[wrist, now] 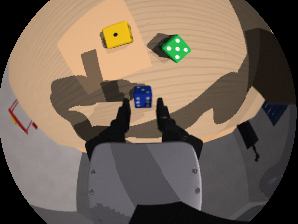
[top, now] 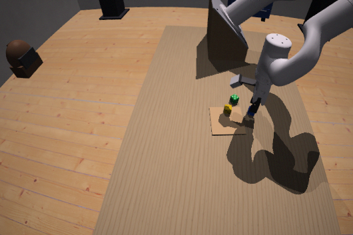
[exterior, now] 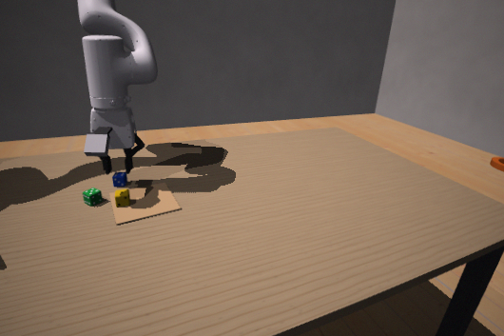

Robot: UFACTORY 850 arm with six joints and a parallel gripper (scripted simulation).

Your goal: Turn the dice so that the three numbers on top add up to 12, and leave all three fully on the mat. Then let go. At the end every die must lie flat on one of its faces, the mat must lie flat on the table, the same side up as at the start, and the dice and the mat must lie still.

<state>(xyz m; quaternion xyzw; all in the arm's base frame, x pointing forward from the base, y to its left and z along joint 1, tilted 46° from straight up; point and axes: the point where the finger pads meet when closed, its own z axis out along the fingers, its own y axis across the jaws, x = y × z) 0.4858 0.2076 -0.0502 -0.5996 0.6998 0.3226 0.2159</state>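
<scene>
My gripper is now 4 cm above the blue die. Round my hand: yellow die: 11 cm to the right, 4 cm below, 1 cm ahead; then tan mat: 11 cm to the right, 5 cm below, 5 cm ahead; then green die: 8 cm to the right, 6 cm behind, 4 cm below.
</scene>
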